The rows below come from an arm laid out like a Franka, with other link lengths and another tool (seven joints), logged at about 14 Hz.
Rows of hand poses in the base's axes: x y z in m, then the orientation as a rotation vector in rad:
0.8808, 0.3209, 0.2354, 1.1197, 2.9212, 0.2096
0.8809, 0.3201, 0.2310, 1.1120, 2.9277, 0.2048
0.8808, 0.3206, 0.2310, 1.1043, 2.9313, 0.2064
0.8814, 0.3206, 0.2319, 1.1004, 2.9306, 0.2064
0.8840, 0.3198, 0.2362, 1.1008, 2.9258, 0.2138
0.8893, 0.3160, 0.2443, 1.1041, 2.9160, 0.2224
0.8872, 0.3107, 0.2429, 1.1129, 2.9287, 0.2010
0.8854, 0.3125, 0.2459, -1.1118, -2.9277, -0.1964
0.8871, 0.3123, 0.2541, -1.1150, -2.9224, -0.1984
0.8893, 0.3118, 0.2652, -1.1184, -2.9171, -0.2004
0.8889, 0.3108, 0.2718, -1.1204, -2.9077, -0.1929
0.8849, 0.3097, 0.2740, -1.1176, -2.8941, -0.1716
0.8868, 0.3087, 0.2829, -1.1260, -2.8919, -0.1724
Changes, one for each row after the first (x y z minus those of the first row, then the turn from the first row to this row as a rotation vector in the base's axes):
0.0001, -0.0008, -0.0044, -0.0021, 0.0036, 0.0062
0.0000, -0.0003, -0.0044, -0.0010, 0.0036, 0.0117
0.0006, -0.0003, -0.0035, -0.0017, 0.0015, 0.0137
0.0032, -0.0011, 0.0008, 0.0015, -0.0037, 0.0122
0.0085, -0.0049, 0.0089, 0.0044, -0.0124, 0.0075
0.0064, -0.0102, 0.0075, -0.0040, 0.0054, 0.0060
0.0046, -0.0084, 0.0105, -0.0046, 0.0119, 0.0068
0.0063, -0.0086, 0.0187, -0.0019, 0.0150, 0.0040
0.0085, -0.0091, 0.0298, 0.0008, 0.0180, 0.0010
0.0081, -0.0101, 0.0364, -0.0002, 0.0278, -0.0018
0.0041, -0.0112, 0.0386, -0.0071, 0.0465, -0.0023
0.0060, -0.0122, 0.0475, -0.0069, 0.0457, -0.0079

